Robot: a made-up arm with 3 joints. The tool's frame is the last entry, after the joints.
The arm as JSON. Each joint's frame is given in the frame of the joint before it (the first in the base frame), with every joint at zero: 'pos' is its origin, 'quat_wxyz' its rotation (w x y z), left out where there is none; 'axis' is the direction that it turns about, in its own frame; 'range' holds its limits. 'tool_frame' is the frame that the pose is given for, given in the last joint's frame.
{
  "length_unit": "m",
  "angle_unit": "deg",
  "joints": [
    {
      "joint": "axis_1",
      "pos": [
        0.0,
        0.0,
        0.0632
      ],
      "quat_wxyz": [
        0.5,
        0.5,
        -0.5,
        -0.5
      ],
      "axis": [
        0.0,
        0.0,
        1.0
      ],
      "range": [
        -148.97,
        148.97
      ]
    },
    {
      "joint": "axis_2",
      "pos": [
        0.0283,
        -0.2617,
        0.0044
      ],
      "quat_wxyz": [
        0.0,
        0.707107,
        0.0,
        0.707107
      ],
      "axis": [
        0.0,
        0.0,
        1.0
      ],
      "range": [
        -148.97,
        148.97
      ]
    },
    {
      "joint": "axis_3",
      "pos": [
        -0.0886,
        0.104,
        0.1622
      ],
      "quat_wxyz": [
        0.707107,
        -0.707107,
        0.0,
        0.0
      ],
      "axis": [
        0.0,
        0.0,
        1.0
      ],
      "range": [
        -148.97,
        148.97
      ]
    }
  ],
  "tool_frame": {
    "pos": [
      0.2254,
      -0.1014,
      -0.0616
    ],
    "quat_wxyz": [
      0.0,
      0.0,
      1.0,
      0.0
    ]
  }
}
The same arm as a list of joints. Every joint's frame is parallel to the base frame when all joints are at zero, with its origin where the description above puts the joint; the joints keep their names.
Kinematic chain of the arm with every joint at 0, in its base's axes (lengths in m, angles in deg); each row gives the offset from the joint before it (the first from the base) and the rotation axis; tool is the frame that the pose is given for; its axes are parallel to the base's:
axis_1: xyz 0 0 0.0632 axis -x
axis_2: xyz -0.0044 -0.0283 -0.2617 axis -y
axis_3: xyz 0.0886 -0.1622 -0.104 axis -z
tool: xyz -0.2254 -0.1014 0.0616
Joint limits (deg, base to tool): -148.97..148.97 -148.97..148.97 -148.97..148.97

